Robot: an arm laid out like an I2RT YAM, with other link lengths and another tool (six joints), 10 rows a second.
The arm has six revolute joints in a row. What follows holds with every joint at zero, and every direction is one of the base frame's.
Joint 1 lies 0.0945 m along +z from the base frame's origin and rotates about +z.
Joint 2 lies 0.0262 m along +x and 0.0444 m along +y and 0.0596 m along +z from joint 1 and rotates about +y.
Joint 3 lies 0.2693 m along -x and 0.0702 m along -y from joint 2 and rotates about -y.
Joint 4 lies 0.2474 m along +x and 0.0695 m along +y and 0.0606 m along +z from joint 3 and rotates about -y.
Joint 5 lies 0.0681 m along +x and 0.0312 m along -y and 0.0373 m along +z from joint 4 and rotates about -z.
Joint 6 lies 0.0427 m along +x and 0.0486 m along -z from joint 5 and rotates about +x.
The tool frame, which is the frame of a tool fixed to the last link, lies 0.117 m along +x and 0.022 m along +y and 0.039 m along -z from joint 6; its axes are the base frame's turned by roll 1.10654, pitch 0.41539 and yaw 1.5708 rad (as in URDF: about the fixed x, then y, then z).
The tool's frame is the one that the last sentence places.
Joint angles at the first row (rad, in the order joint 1, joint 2, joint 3, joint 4, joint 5, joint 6):
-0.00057, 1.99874, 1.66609, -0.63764, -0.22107, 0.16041
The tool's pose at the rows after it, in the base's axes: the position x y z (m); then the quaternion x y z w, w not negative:
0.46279, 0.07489, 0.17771, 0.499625, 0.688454, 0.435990, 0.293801
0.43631, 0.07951, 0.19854, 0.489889, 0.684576, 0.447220, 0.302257
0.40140, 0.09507, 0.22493, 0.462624, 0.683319, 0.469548, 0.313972
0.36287, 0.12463, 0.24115, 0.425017, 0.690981, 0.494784, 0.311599
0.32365, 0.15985, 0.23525, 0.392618, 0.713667, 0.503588, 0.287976
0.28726, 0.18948, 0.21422, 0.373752, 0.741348, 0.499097, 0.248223
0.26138, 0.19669, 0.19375, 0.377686, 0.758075, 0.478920, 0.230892
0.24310, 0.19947, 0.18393, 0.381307, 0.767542, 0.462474, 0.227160
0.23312, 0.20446, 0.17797, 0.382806, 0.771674, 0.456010, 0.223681
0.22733, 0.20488, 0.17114, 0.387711, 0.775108, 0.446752, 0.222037
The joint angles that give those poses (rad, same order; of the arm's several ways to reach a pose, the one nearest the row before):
-0.00020, 1.93654, 1.60655, -0.63190, -0.22221, 0.16117
0.00896, 1.80726, 1.50552, -0.62583, -0.22565, 0.16422
0.04748, 1.63978, 1.38954, -0.61399, -0.22756, 0.16498
0.13296, 1.49253, 1.28388, -0.60293, -0.22258, 0.17263
0.25884, 1.40668, 1.19154, -0.60180, -0.19359, 0.19094
0.37899, 1.37770, 1.10951, -0.60215, -0.17453, 0.21991
0.44498, 1.35250, 1.03514, -0.60867, -0.13600, 0.25615
0.49726, 1.32622, 0.99279, -0.62502, -0.09212, 0.29202
0.53655, 1.31893, 0.97026, -0.62428, -0.06847, 0.32216
0.55486, 1.31896, 0.95122, -0.62466, -0.05092, 0.34162

